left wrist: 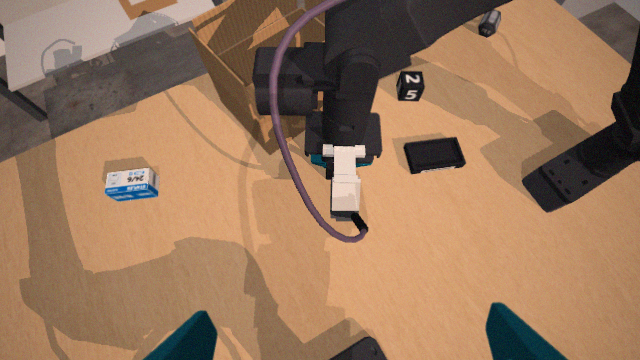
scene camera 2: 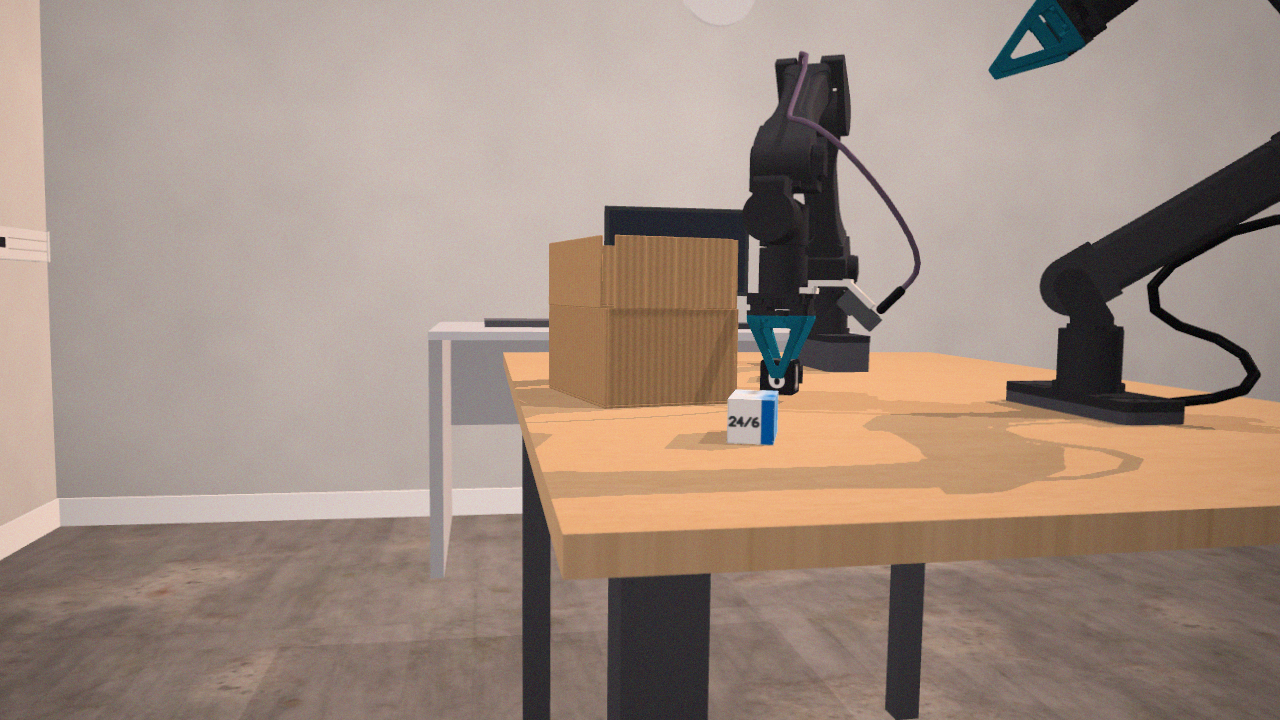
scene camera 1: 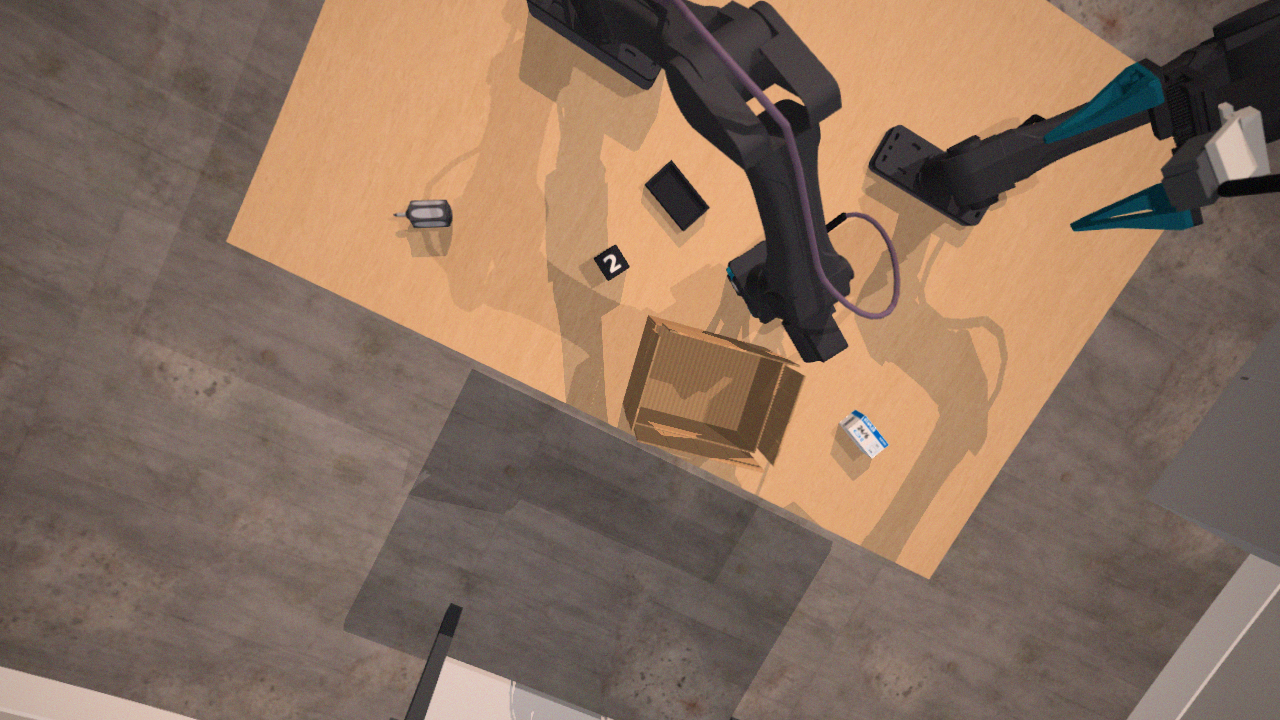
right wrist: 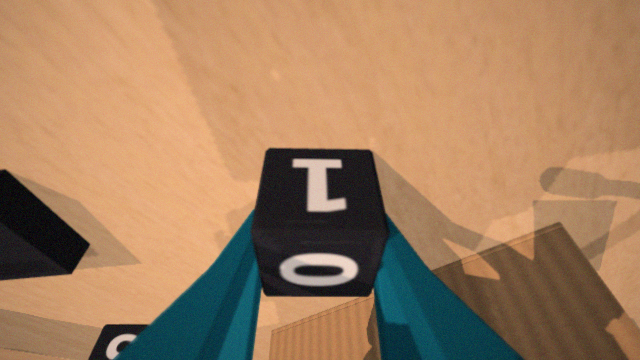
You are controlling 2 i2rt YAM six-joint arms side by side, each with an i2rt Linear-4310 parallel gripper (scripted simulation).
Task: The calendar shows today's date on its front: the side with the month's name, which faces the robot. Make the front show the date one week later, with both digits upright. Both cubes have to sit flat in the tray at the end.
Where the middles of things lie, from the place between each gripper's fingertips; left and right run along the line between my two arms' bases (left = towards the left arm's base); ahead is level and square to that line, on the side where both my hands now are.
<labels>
My right gripper [scene camera 2: 780, 377] is now 15 cm to the left of the black calendar tray [scene camera 1: 669, 186], 8 cm past it and 2 cm above it. Also, from my right hand: staples box [scene camera 2: 752, 416]: 29 cm to the left, 17 cm ahead, 1 cm below.
My left hand [scene camera 1: 1058, 185] is 35 cm above the black calendar tray, 30 cm to the left of it and 10 cm short of it. From my left hand the other things lie so: staples box: 35 cm below, 34 cm ahead, 14 cm to the left.
</labels>
